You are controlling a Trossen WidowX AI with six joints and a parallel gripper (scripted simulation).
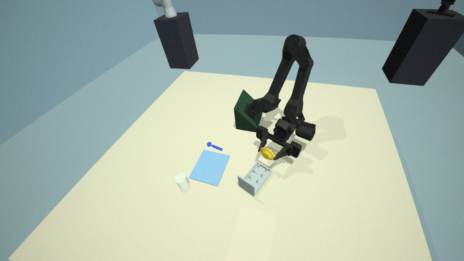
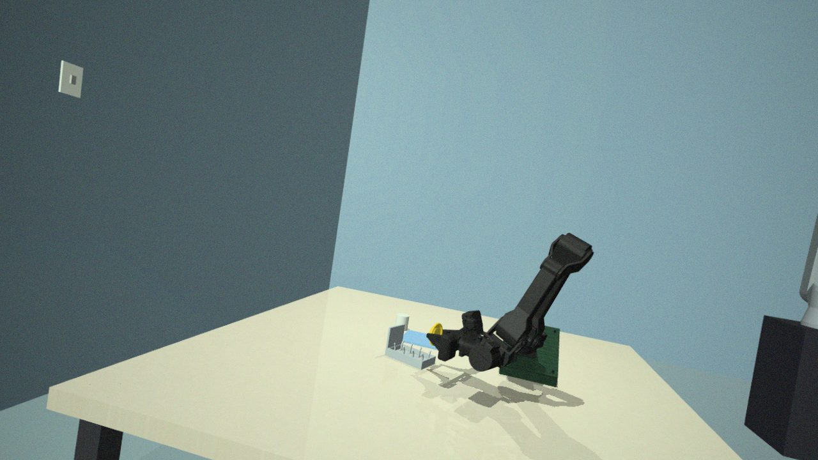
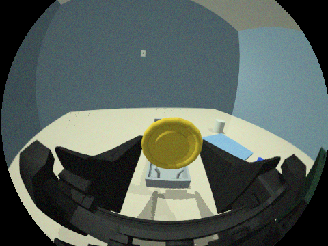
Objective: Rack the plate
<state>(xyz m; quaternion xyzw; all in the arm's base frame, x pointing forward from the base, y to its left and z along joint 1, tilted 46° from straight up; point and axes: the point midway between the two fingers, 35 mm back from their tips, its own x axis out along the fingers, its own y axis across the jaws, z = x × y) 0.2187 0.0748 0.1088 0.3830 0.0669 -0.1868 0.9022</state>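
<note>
The grey dish rack is 6 cm ahead of my gripper tip, 3 cm to the right of it and 7 cm below it. From my gripper tip the other things lie so: yellow plate (1 cm behind); then small blue spoon (6 cm behind, 25 cm to the right, 9 cm below); then light blue mat (4 cm ahead, 23 cm to the right, 9 cm below).
</note>
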